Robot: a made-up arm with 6 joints.
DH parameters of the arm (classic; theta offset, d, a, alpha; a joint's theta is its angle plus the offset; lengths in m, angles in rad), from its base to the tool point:
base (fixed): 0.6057 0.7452 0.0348 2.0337
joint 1: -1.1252 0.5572 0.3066 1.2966
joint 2: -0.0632 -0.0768 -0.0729 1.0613
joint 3: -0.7 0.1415 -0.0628 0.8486
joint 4: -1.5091 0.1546 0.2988 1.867
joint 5: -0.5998 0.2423 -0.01 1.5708
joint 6: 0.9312 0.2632 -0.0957 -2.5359
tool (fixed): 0.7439 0.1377 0 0
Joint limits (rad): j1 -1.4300..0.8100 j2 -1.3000..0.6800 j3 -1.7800..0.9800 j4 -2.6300..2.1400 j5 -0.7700..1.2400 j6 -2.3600..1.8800
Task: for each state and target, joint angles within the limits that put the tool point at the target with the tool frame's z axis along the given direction. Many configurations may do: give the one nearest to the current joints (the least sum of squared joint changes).
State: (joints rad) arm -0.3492 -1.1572 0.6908 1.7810 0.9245 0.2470
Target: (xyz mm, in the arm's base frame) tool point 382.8 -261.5 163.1 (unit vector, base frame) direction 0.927 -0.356 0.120
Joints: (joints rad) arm -0.7401 -1.2696 0.2766 0.8952 0.5282 -0.0482
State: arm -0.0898 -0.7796 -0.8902 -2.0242 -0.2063 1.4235
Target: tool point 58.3 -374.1 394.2 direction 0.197 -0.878 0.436
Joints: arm -0.3986 -1.0765 -1.0147 -2.4497 0.0453 1.2010
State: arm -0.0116 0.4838 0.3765 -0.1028 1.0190 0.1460
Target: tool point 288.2 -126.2 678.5 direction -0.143 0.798 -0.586
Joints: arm 0.6345 0.6800 0.9766 -0.6887 0.7538 0.6644
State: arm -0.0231 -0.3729 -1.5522 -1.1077 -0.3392 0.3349
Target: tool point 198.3 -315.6 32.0 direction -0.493 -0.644 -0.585
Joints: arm -0.0467 0.3157 -1.6011 -0.3659 -0.1210 -0.4906
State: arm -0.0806 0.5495 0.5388 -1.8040 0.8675 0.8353
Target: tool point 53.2 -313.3 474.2 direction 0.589 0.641 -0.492
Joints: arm 0.5988 0.1953 0.9729 -1.9810 1.2400 0.4016
